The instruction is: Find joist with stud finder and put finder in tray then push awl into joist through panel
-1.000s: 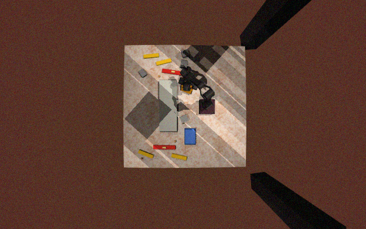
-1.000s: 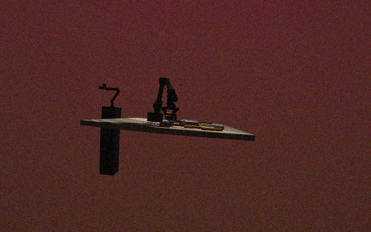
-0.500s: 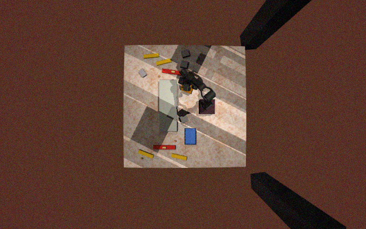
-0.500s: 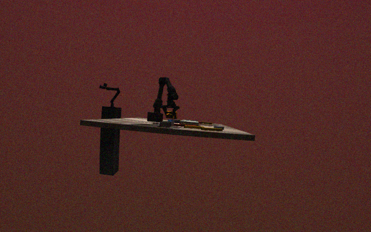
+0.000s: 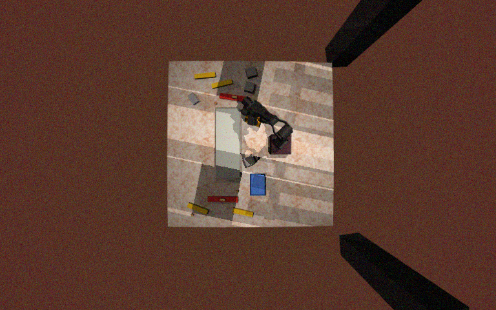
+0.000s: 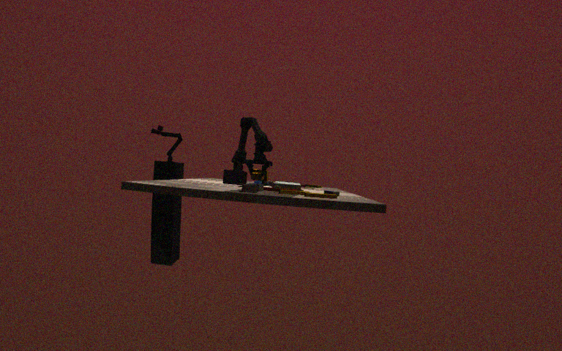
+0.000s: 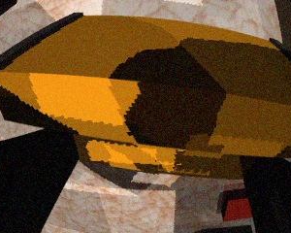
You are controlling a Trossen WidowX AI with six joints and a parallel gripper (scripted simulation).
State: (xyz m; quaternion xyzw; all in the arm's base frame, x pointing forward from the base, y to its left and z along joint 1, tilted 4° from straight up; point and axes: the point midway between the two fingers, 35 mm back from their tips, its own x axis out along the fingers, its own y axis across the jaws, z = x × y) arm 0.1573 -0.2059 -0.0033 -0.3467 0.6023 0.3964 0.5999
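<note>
The stud finder lies 20 mm ahead of my gripper tip. The rest, counted from my gripper tip: blue tray: 500 mm to the left, 60 mm below, 30 mm ahead; awl: 70 mm below, 50 mm to the right, 20 mm ahead.
</note>
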